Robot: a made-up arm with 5 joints.
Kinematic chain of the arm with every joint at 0, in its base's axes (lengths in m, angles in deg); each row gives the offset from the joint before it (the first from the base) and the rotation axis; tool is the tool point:
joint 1: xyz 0 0 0.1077 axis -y
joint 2: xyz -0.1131 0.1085 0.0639 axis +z
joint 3: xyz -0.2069 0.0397 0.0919 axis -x
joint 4: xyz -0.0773 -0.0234 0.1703 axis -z
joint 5: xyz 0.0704 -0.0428 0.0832 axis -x
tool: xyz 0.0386 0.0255 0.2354
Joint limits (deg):
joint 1: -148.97..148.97
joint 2: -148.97..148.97
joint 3: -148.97..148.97
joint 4: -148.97..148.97
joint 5: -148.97..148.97
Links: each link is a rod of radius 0.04 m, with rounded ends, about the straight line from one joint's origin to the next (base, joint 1, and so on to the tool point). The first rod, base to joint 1, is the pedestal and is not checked.
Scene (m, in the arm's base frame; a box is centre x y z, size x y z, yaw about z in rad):
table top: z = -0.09
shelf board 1: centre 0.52 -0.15 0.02 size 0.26 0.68 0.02 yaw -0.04
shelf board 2: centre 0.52 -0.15 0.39 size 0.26 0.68 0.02 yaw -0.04
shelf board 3: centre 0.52 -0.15 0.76 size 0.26 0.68 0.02 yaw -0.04
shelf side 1: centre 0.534 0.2 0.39 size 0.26 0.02 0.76 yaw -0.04
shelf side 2: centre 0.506 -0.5 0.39 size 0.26 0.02 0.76 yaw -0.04
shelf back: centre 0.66 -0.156 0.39 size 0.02 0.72 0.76 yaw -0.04
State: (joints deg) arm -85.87 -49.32 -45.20 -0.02 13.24
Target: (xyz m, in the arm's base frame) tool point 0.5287 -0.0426 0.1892
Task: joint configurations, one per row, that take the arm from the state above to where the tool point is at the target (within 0.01 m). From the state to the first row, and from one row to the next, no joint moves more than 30 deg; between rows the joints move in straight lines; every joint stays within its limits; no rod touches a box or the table.
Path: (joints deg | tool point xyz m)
1: -58.09 -42.88 -26.03 14.50 30.66 | 0.3267 0.1297 0.6685
2: -30.31 -36.44 -6.87 29.02 48.08 | 0.1237 0.2153 0.6739
3: -2.52 -30.00 12.30 43.55 65.50 | -0.0904 0.2715 0.5812
4: 3.50 -49.76 38.05 53.34 63.11 | -0.0015 0.3241 0.5323
5: 9.52 -69.51 63.79 63.13 60.71 | 0.1109 0.2986 0.4772
6: 15.54 -89.26 89.54 72.92 58.32 | 0.2067 0.2024 0.4102
7: 21.56 -109.02 115.28 82.71 55.92 | 0.2559 0.0724 0.3164
8: 27.58 -128.77 141.03 92.50 53.53 | 0.2564 -0.0317 0.1892
9: 22.34 -133.82 129.93 106.62 28.76 | 0.3671 -0.0619 0.2444
10: 17.10 -138.87 118.84 120.74 3.98 | 0.4587 -0.0606 0.2731
11: 11.86 -143.92 107.75 134.85 -20.79 | 0.5178 -0.0466 0.2529
12: 6.62 -148.97 96.65 148.97 -45.56 | 0.5287 -0.0426 0.1892

